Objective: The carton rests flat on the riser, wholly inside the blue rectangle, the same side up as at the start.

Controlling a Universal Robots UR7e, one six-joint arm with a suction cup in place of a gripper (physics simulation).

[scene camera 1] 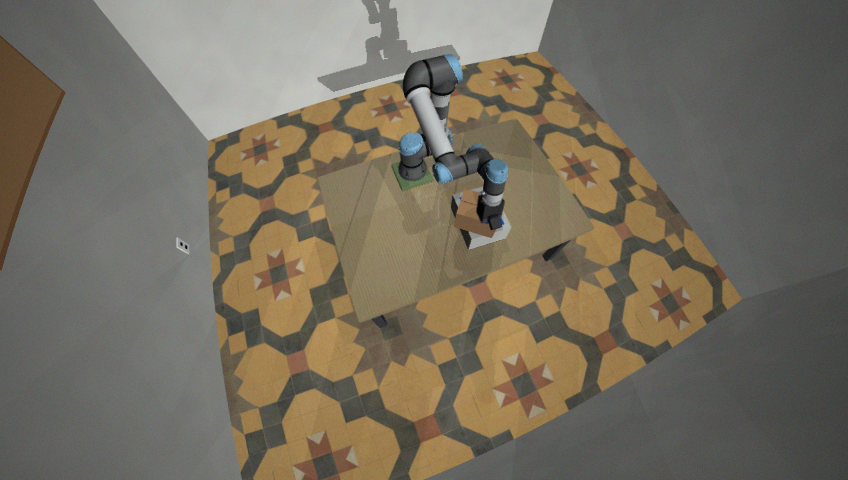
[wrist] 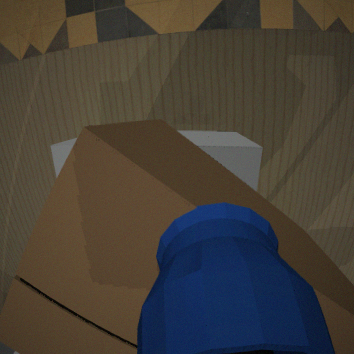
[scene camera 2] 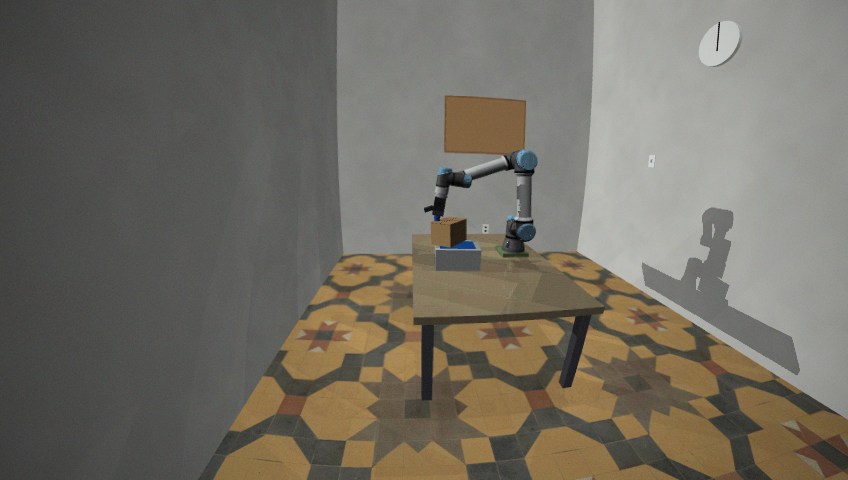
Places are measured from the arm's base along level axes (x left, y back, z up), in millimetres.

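Where they show: end effector, tool point: (scene camera 1: pixel 487 222) (wrist: pixel 214 225) (scene camera 2: pixel 436 222); arm's base, origin of the base link: (scene camera 1: pixel 412 169) (scene camera 2: pixel 512 249).
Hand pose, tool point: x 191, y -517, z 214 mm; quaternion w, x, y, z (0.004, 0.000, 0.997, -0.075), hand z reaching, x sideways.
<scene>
Things, the pixels of their top centre, and the offset from my tool point. Level surfaces: height alone.
- brown carton, middle of its top: (scene camera 1: pixel 480 205) (scene camera 2: pixel 449 219) dz +17, dx -2, dy +76 mm
- light grey riser, middle of its top: (wrist: pixel 154 255) (scene camera 1: pixel 481 210) (scene camera 2: pixel 457 244) dz -119, dx +42, dy +122 mm
- blue rectangle, middle of its top: (scene camera 2: pixel 457 244) dz -119, dx +42, dy +122 mm
- wooden table, its level: dz -239 mm
The brown carton (scene camera 1: pixel 474 222) (scene camera 2: pixel 448 232) (wrist: pixel 127 220) sits on the light grey riser (scene camera 1: pixel 489 239) (scene camera 2: pixel 458 259) (wrist: pixel 239 162), turned at an angle to it. In scene camera 2 the carton reaches a little past the riser's left edge. A dark seam crosses its upper face in the wrist view. Part of the blue rectangle (scene camera 2: pixel 468 245) shows beside the carton; the rest is hidden. My gripper, a blue suction cup (scene camera 2: pixel 436 218) (wrist: pixel 217 215), is off and open, at the carton's upper face near one edge. Whether the cup touches it cannot be told.
The riser stands on a wooden table (scene camera 1: pixel 392 237) (scene camera 2: pixel 505 291). The arm's base stands on a green plate (scene camera 1: pixel 404 185) (scene camera 2: pixel 512 254) at the table's far side in scene camera 1. The arm reaches over the riser. The table's long edge lies beyond the riser.
</scene>
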